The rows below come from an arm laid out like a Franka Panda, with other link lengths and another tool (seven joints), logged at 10 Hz.
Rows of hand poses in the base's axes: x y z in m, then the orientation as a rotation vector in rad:
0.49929, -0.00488, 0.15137, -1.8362, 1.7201, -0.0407
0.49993, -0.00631, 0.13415, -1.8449, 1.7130, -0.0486
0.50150, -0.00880, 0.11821, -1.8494, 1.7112, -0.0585
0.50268, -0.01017, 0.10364, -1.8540, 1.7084, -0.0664
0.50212, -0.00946, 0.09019, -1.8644, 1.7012, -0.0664
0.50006, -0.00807, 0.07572, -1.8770, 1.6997, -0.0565
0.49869, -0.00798, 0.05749, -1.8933, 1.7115, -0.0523
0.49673, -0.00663, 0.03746, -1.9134, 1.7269, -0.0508
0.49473, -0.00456, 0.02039, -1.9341, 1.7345, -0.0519
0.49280, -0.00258, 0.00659, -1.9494, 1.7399, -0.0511
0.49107, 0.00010, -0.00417, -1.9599, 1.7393, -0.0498
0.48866, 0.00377, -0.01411, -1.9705, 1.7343, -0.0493
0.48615, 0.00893, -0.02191, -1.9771, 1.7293, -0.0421
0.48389, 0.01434, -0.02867, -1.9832, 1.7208, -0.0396
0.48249, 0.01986, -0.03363, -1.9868, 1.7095, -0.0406
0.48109, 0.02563, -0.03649, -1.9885, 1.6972, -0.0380
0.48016, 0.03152, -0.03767, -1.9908, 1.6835, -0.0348
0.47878, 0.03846, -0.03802, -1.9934, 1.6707, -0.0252
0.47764, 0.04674, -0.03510, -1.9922, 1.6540, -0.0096
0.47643, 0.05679, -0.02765, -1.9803, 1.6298, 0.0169
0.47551, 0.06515, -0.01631, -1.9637, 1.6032, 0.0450
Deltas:
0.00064, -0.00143, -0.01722, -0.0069, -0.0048, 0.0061
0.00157, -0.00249, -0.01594, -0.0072, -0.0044, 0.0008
0.00118, -0.00137, -0.01457, -0.0059, -0.0039, 0.0019
-0.00056, 0.00071, -0.01345, -0.0041, 0.0000, 0.0088
-0.00206, 0.00139, -0.01447, -0.0027, 0.0093, 0.0090
-0.00137, 0.00009, -0.01823, -0.0129, 0.0155, 0.0022
-0.00196, 0.00135, -0.02003, -0.0181, 0.0177, 0.0014
-0.00200, 0.00207, -0.01707, -0.0168, 0.0122, 0.0053
-0.00193, 0.00198, -0.01380, -0.0115, 0.0097, 0.0043
-0.00173, 0.00268, -0.01076, -0.0059, 0.0047, 0.0054
-0.00241, 0.00367, -0.00994, -0.0046, 0.0019, 0.0077
-0.00251, 0.00516, -0.00780, 0.0011, 0.0038, 0.0071
-0.00226, 0.00541, -0.00676, 0.0006, -0.0007, 0.0079
-0.00140, 0.00552, -0.00496, 0.0016, -0.0051, 0.0076
-0.00140, 0.00577, -0.00286, 0.0049, -0.0045, 0.0080
-0.00093, 0.00589, -0.00118, 0.0053, -0.0046, 0.0092
-0.00138, 0.00694, -0.00035, 0.0077, -0.0005, 0.0101
-0.00114, 0.00828, 0.00292, 0.0145, -0.0008, 0.0118
-0.00121, 0.01005, 0.00745, 0.0296, -0.0028, 0.0134
-0.00092, 0.00836, 0.01134, 0.0344, -0.0046, 0.0131

